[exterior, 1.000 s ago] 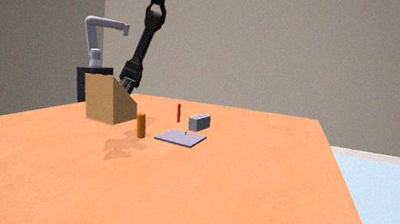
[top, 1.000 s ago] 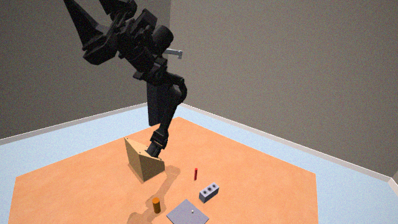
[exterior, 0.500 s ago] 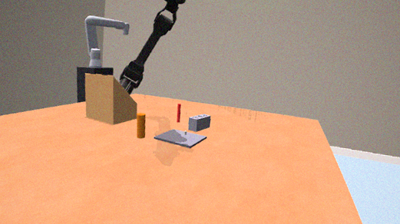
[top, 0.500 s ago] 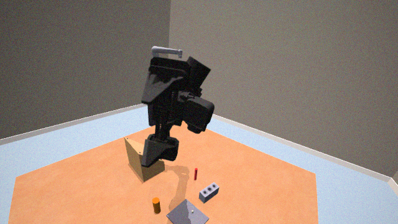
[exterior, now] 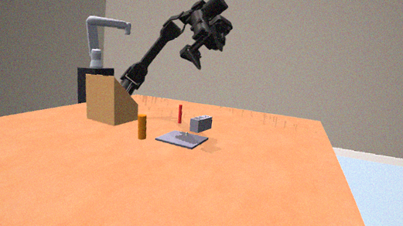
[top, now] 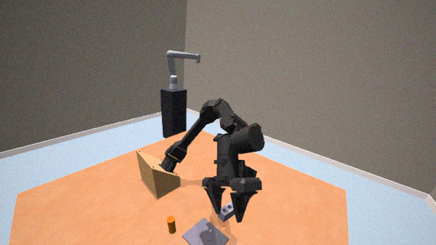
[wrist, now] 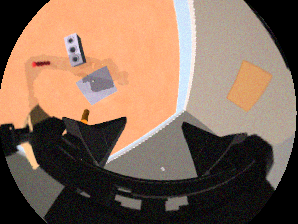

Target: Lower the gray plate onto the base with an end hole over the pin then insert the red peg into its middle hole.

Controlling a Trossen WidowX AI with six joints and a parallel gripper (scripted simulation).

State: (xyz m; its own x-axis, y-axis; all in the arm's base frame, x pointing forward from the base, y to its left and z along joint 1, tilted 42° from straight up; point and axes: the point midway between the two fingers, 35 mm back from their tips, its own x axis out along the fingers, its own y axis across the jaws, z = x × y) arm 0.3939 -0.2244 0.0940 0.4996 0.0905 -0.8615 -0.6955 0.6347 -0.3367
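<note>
My gripper tip is 230 mm above the gray plate, 190 mm to the right of it and 80 mm past it. The rest, counted from my gripper tip: gray base (260 mm below, 90 mm behind, 50 mm to the left); then orange cylinder (230 mm below, 210 mm behind, 30 mm to the right); then red peg (230 mm to the left, 230 mm below, 200 mm behind).
</note>
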